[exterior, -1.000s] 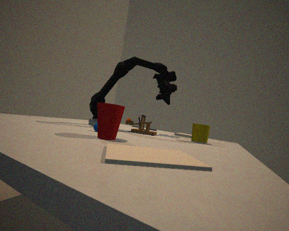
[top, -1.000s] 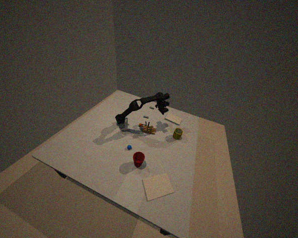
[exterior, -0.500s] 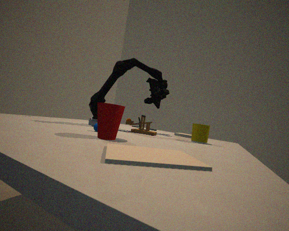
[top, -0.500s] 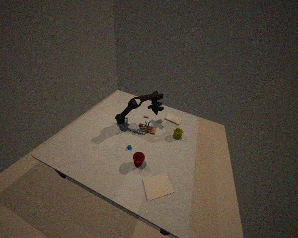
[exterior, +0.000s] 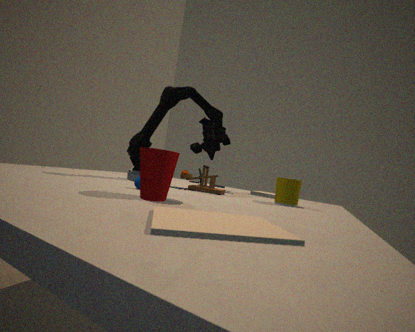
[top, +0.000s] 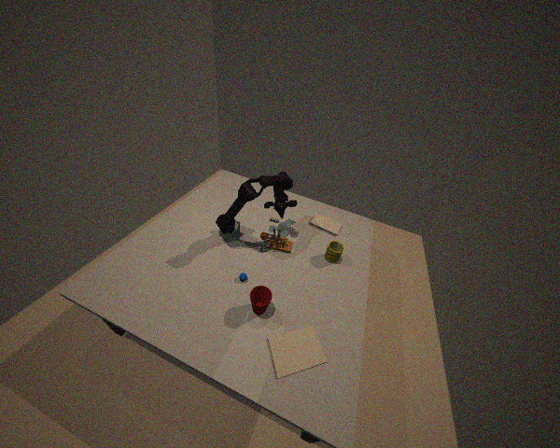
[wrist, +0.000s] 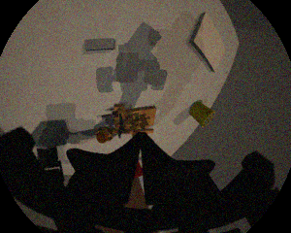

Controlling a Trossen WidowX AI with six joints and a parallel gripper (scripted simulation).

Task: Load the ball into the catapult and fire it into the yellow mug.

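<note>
The orange ball lies 7 cm behind my gripper tip, 10 cm to the right of it and 8 cm below it. From my gripper tip the other things lie so: wooden catapult (8 cm to the right, 9 cm below); yellow mug (35 cm ahead, 4 cm to the right, 11 cm below); blue ball (7 cm behind, 38 cm to the right, 12 cm below).
</note>
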